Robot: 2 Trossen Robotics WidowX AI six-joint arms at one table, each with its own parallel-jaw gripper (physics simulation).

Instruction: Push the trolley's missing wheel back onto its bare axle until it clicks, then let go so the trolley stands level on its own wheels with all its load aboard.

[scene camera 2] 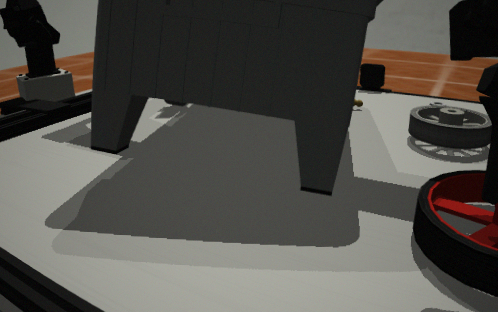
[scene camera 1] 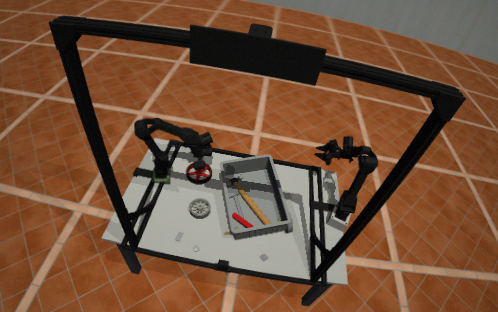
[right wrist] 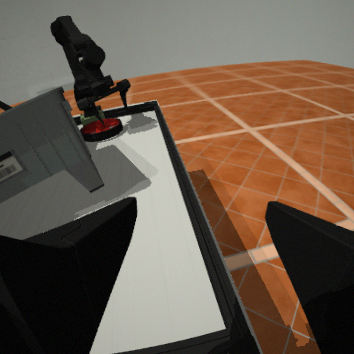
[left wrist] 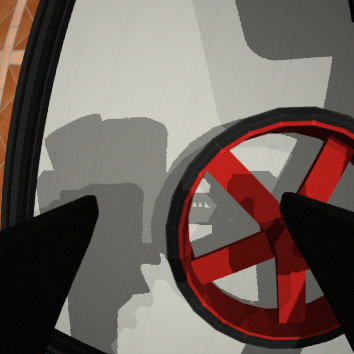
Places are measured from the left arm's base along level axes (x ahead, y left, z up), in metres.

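Where they show: left gripper, fingertip midpoint: (scene camera 1: 203,161) (right wrist: 115,117) (left wrist: 190,202); right gripper, fingertip midpoint: (scene camera 1: 315,150) (right wrist: 201,207); left arm's base, origin of the base link: (scene camera 1: 161,174) (right wrist: 90,113); right arm's base, origin of the base link: (scene camera 2: 43,74) (scene camera 1: 341,214).
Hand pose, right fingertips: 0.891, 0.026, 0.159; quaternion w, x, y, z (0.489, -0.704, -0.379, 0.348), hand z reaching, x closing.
Things, the pixels of their centre, and the offset from my right fingertips, as dx, dy, dz. "spot": a spot on its surface instead. Level surfaces: height alone.
- grey trolley, surface spot: (scene camera 2: 230,55) spot: -0.434, -0.074, -0.055
- wooden-handled hammer, body centre: (scene camera 1: 250,200) -0.410, -0.258, -0.108
- red-handled tool, body centre: (scene camera 1: 242,221) -0.466, -0.372, -0.131
- loose grey wheel, body centre: (scene camera 2: 449,127) (scene camera 1: 199,208) -0.674, -0.261, -0.165
- white table, its level: dz -0.187
The grey trolley (scene camera 1: 261,230) (scene camera 2: 230,55) (right wrist: 42,135) holds a wooden-handled hammer (scene camera 1: 252,206) and a red-handled tool (scene camera 1: 242,220). A brass pin (scene camera 1: 229,233) (scene camera 2: 357,103) shows at its near left corner. A loose red-spoked wheel (scene camera 1: 199,181) (scene camera 2: 425,225) (left wrist: 210,272) (right wrist: 95,131) and a loose grey wheel (scene camera 1: 199,208) (scene camera 2: 430,132) lie flat, left of the trolley in scene camera 1. My left gripper (scene camera 1: 200,165) (left wrist: 190,202) is open low over the red wheel, one finger over its spokes and one outside its rim. My right gripper (scene camera 1: 318,154) (right wrist: 201,207) is open and empty, raised right of the trolley.
A black frame (scene camera 1: 94,135) rises around the white table (scene camera 1: 160,240). Small flat pieces (scene camera 1: 179,236) (scene camera 1: 196,248) (scene camera 1: 264,257) lie near the front edge. The trolley's legs (scene camera 2: 320,155) (right wrist: 90,175) stand out below its tray.
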